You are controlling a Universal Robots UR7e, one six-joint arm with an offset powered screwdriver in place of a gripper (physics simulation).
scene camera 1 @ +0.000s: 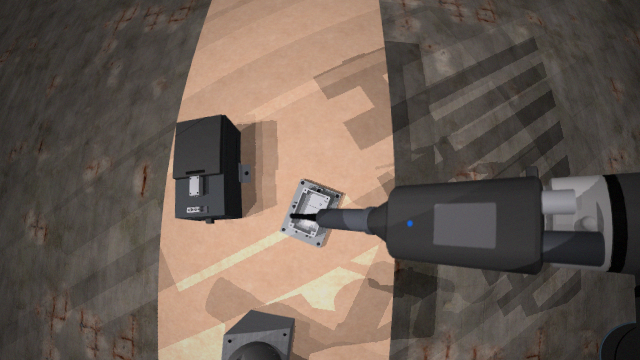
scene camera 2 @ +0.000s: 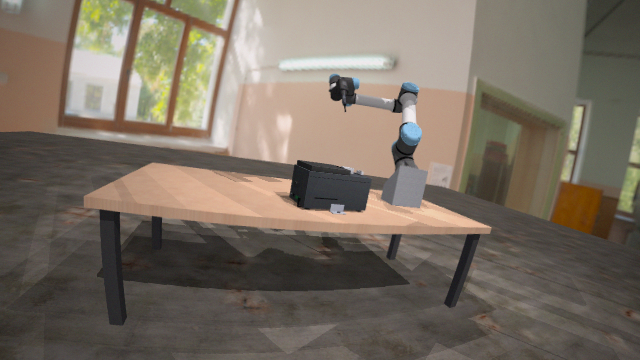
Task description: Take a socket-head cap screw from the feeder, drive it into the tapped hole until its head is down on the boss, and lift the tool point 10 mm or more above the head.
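The screw feeder (scene camera 1: 199,147) (scene camera 2: 330,191) is a black box on the table, at the left in scene camera 1. A grey rectangular housing (scene camera 1: 297,200) with a raised rim and several small holes lies turned at an angle to the feeder's right. Which hole is the tapped one cannot be told. My screwdriver (scene camera 1: 291,216) (scene camera 2: 345,110) is high above the table; its thin black tip overlaps the housing in scene camera 1. In scene camera 2 it hangs well above the feeder's height. Whether a screw is on the tip is too small to tell. The housing is not visible in scene camera 2.
The robot's grey pedestal (scene camera 1: 265,322) (scene camera 2: 406,187) stands on the wooden table (scene camera 1: 300,45) (scene camera 2: 190,197), at the bottom in scene camera 1 and right of the feeder in scene camera 2. A small metal bracket (scene camera 1: 245,173) (scene camera 2: 337,208) sticks out from the feeder's side.
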